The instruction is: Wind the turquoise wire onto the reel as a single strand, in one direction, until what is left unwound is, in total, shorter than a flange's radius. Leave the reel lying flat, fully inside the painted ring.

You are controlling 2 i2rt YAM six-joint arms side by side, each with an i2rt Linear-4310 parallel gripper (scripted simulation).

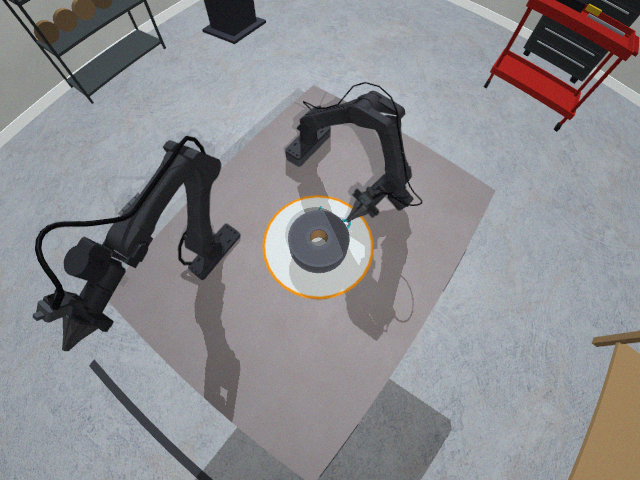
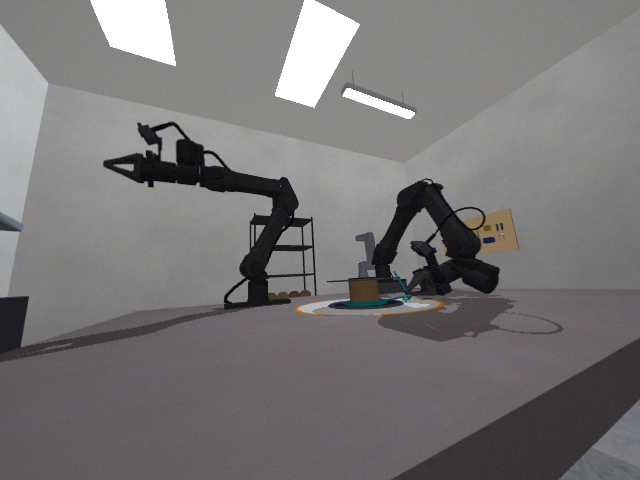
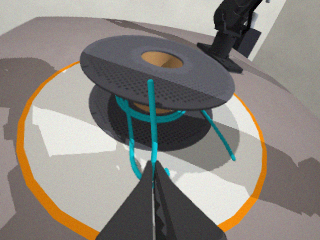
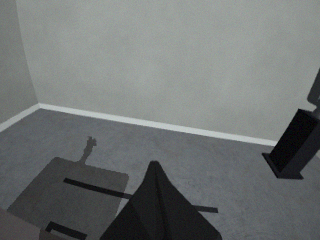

Labels:
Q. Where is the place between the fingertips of the right gripper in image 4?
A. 153, 165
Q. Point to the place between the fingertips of the right gripper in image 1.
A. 65, 350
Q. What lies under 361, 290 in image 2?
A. A reel.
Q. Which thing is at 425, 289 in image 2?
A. The left gripper.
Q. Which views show the reel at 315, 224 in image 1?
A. Image 1, image 2 and image 3 only.

